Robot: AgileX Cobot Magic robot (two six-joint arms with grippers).
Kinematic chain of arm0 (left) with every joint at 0, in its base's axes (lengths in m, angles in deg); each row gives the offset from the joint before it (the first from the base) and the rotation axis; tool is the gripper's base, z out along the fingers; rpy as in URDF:
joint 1: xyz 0 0 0.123 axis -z
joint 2: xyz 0 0 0 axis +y
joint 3: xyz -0.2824 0 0.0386 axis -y
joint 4: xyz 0.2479 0 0.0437 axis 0.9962 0 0.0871
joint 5: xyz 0 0 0 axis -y
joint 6: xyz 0.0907 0 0.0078 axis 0.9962 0 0.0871
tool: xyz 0 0 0 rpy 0 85 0
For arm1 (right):
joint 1: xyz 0 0 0.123 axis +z
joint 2: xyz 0 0 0 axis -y
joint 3: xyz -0.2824 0 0.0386 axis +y
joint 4: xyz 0.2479 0 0.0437 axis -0.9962 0 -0.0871
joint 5: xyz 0 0 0 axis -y
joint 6: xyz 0.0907 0 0.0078 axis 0.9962 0 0.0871
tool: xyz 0 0 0 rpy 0 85 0
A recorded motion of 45 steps. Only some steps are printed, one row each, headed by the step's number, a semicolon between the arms.
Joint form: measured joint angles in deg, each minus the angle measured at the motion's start. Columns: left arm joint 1, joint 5, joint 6, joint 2, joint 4, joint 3; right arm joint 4, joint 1, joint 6, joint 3, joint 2, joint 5.
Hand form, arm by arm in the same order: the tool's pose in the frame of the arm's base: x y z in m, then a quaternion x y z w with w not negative. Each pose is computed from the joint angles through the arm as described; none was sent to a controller.
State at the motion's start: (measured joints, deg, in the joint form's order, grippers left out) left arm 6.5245 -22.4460 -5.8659 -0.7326 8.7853 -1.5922; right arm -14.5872 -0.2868 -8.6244 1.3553 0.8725 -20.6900
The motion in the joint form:
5: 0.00 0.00 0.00 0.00 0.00 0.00; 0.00 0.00 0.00 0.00 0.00 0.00
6: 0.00 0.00 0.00 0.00 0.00 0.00; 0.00 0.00 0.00 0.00 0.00 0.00
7: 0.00 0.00 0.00 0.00 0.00 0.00; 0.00 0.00 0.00 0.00 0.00 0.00
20: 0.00 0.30 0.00 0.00 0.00 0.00; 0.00 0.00 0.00 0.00 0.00 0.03
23: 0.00 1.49 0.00 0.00 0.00 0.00; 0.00 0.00 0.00 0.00 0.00 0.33
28: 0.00 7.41 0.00 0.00 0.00 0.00; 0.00 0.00 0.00 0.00 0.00 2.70
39: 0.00 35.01 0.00 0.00 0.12 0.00; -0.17 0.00 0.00 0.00 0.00 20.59
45: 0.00 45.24 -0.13 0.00 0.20 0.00; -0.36 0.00 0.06 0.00 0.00 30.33
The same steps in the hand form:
5: 0.0523 -0.0006 0.1696 0.04490 0.80796 0.00177 0.58753; 0.0527 0.0079 0.1745 0.01019 0.79592 0.06059 0.60228
6: 0.0523 -0.0006 0.1696 0.04490 0.80796 0.00177 0.58753; 0.0527 0.0079 0.1745 0.01019 0.79592 0.06059 0.60228
7: 0.0523 -0.0006 0.1696 0.04490 0.80796 0.00177 0.58753; 0.0527 0.0079 0.1745 0.01019 0.79592 0.06059 0.60228
20: 0.0524 -0.0007 0.1701 0.04506 0.80642 0.00143 0.58962; 0.0527 0.0079 0.1745 0.01023 0.79577 0.06055 0.60248
23: 0.0530 -0.0010 0.1719 0.04570 0.80029 0.00011 0.59787; 0.0528 0.0077 0.1749 0.01062 0.79423 0.06022 0.60454
28: 0.0551 -0.0026 0.1809 0.04880 0.76851 -0.00646 0.63794; 0.0538 0.0068 0.1785 0.01373 0.78188 0.05752 0.62061
39: 0.0522 -0.0090 0.2238 0.06220 0.59475 -0.03590 0.80070; 0.0561 -0.0002 0.2058 0.03788 0.67825 0.03757 0.73289
45: 0.0460 -0.0108 0.2386 0.06604 0.52108 -0.04725 0.84964; 0.0536 -0.0042 0.2205 0.05176 0.61470 0.02715 0.78659

